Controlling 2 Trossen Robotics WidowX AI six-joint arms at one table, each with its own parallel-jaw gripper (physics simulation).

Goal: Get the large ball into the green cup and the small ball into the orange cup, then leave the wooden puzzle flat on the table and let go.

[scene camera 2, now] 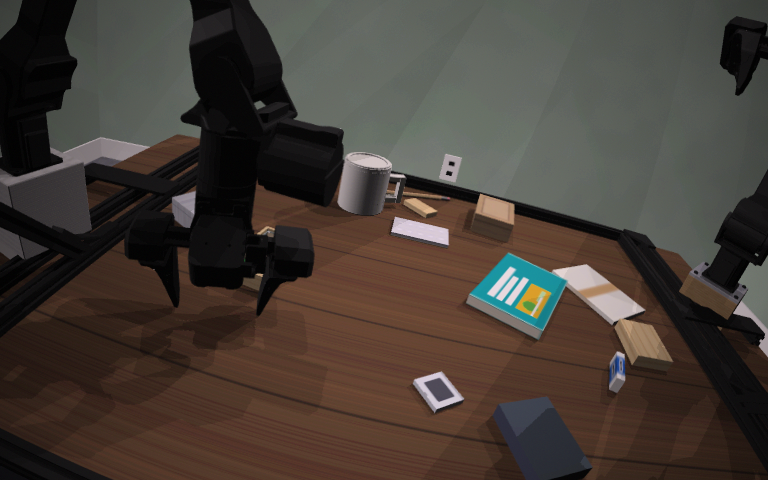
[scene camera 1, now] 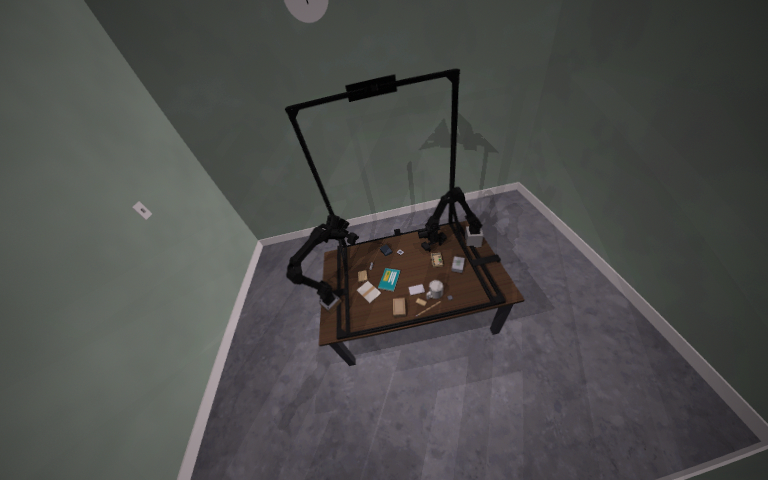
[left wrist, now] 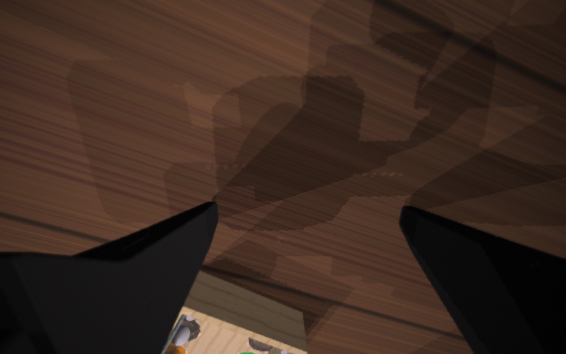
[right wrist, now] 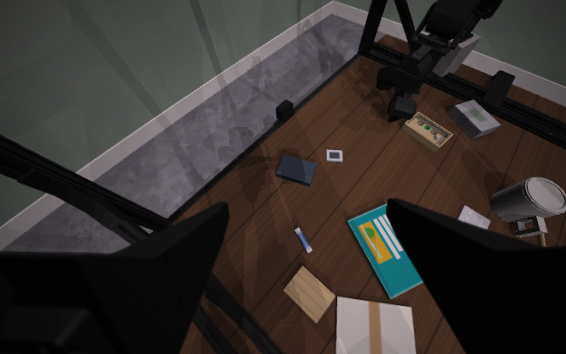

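Seen in the pictures: left gripper, fingertip midpoint: (scene camera 2: 217,309) (scene camera 1: 434,248) (left wrist: 308,212); right gripper, fingertip midpoint: (right wrist: 306,207); left arm's base, origin of the base link: (scene camera 2: 28,162) (scene camera 1: 474,231); right arm's base, origin of the base link: (scene camera 2: 720,280) (scene camera 1: 328,299).
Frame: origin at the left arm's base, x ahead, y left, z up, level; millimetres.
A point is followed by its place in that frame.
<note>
The wooden puzzle (scene camera 1: 436,259) @[x 268, y 167, z -96 mm] (right wrist: 428,131) @[x 272, y 170, z -96 mm] lies flat on the table; in scene camera 2 it is mostly hidden behind the left gripper. In the left wrist view a corner of the puzzle (left wrist: 225,330) @[x 279, y 120, z -96 mm] shows at the bottom, with an edge of the orange cup (left wrist: 176,349) @[x 293, y 143, z -96 mm], a sliver of the green cup (left wrist: 247,353) @[x 261, y 127, z -96 mm] and a silvery ball (left wrist: 181,335) @[x 292, y 148, z -106 mm] near the orange cup; its size class is unclear. My left gripper (scene camera 2: 218,310) @[x 277, y 52, z -113 mm] (left wrist: 308,212) @[x 277, y 52, z -113 mm] is open and empty, above the table beside the puzzle. My right gripper (right wrist: 306,207) @[x 762, y 232, z 237 mm] is open and empty, high above the table.
A pale box (scene camera 1: 458,263) @[x 128, y 218, z -81 mm] (right wrist: 474,118) @[x 147, y 217, z -81 mm] lies near the puzzle. A grey mug (scene camera 2: 364,183) @[x 297, y 385, z -57 mm] (right wrist: 542,197) @[x 297, y 421, z -31 mm], a white card (scene camera 2: 419,232) @[x 404, y 390, z -109 mm] and a teal book (scene camera 2: 518,294) @[x 580, y 295, z -100 mm] (scene camera 1: 389,279) @[x 583, y 328, z -100 mm] lie farther off. A small white-framed square (scene camera 2: 437,390) @[x 526, y 75, z -109 mm] and a dark box (scene camera 2: 540,438) @[x 634, y 52, z -97 mm] (right wrist: 296,170) @[x 641, y 62, z -97 mm] lie near the table's edge.
</note>
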